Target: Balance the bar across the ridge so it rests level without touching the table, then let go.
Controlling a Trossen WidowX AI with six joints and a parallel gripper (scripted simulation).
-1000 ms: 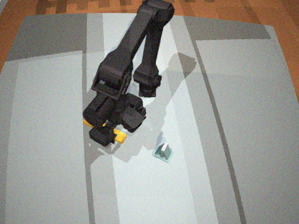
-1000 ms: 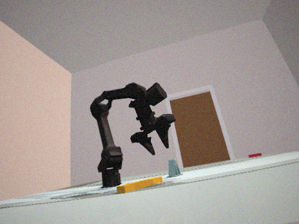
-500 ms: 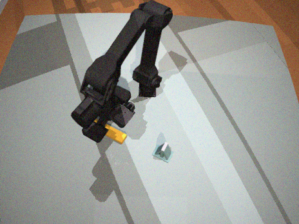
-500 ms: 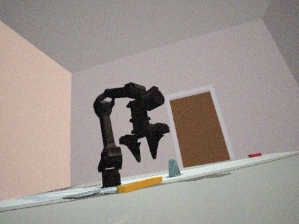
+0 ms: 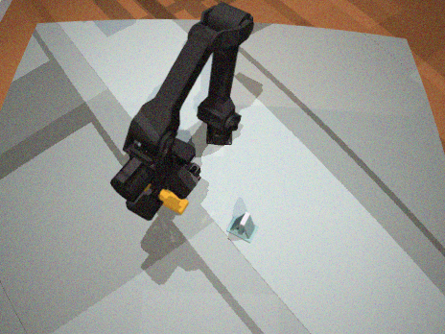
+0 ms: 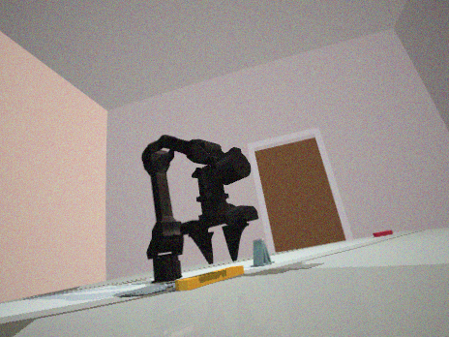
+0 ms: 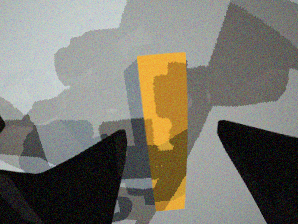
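Right now my gripper tip is 2 cm past the yellow bar, 3 cm to the left of it and 2 cm above it. Also, from my gripper tip: red block 55 cm ahead, 62 cm to the left, 2 cm below.
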